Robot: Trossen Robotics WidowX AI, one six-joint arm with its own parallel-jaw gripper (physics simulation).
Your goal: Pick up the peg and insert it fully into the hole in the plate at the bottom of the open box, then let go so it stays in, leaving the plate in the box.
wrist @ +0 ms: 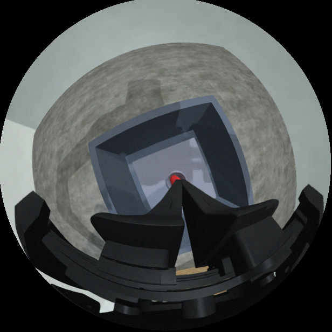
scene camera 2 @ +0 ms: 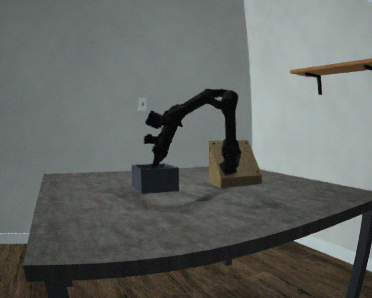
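Seen in the pictures: gripper, fingertip midpoint: [scene camera 2: 153, 167]; arm's base at its link origin: [scene camera 2: 228, 168].
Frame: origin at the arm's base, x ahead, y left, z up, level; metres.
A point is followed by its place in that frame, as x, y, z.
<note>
The open blue-grey box [scene camera 2: 159, 181] @(0.320, -0.008, -0.034) [wrist: 232, 145] stands on the table. The light grey plate [wrist: 155, 162] lies at its bottom. The red peg [wrist: 174, 178] shows at the plate's hole, just beyond the fingertips in the wrist view; the fingertips hide part of it, and how deep it sits cannot be told. My gripper [scene camera 2: 155, 164] @(0.314, -0.088, 0.011) [wrist: 179, 183] is shut and empty, pointing down at the box opening, with its tips over the peg. In scene camera 2 the box walls hide the peg and the plate.
A tan wooden block with a sloped face [scene camera 2: 216, 165] @(0.041, -0.032, 0.011) stands on the table [scene camera 2: 125, 225] @(0.576, 0.383, -0.080) right of the box, behind the arm's base. A wooden shelf [scene camera 2: 332, 68] is on the right wall. The box walls stand around the plate.
</note>
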